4 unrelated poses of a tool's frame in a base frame.
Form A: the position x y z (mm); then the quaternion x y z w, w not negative.
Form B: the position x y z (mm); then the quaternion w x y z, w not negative. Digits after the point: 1 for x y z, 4 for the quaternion.
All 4 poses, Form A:
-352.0 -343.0 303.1 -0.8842 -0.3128 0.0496 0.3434
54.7 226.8 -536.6 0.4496 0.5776 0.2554 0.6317
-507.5 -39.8 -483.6 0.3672 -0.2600 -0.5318 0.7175
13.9 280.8 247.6 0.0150 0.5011 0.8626 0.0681
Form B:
-352.0 -343.0 303.1 0.3434 -0.8842 -0.3128 0.0496
54.7 226.8 -536.6 0.6317 0.4496 0.5776 0.2554
-507.5 -39.8 -483.6 0.7175 0.3672 -0.2600 -0.5318
13.9 280.8 247.6 0.0681 0.0150 0.5011 0.8626

